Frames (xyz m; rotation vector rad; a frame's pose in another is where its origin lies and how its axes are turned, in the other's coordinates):
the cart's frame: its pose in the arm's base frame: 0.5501 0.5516 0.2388 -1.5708 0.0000 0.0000
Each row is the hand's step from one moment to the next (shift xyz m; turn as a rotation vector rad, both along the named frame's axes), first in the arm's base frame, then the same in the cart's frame.
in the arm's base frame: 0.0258 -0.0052 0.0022 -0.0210 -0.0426 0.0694
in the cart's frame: 0.0258 -0.0022 -0.0052 -0.0210 -0.0694 -0.0426
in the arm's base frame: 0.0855 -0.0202 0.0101 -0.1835 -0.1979 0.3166
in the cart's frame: 0.0855 -0.0101 -0.0202 -0.1835 -0.3166 -0.1979
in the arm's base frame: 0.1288 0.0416 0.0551 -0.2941 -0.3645 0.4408
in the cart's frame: 0.1288 -0.0551 0.0416 -0.2941 -0.4408 -0.3645
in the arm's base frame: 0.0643 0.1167 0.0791 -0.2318 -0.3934 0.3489
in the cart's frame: 0.0643 -0.0791 0.1167 -0.2318 -0.3489 -0.3934
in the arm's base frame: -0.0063 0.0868 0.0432 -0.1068 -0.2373 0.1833
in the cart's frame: -0.0063 -0.0432 0.0868 -0.1068 -0.1833 -0.2373
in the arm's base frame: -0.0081 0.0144 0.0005 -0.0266 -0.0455 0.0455
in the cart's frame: -0.0081 -0.0005 0.0144 -0.0266 -0.0455 -0.0455
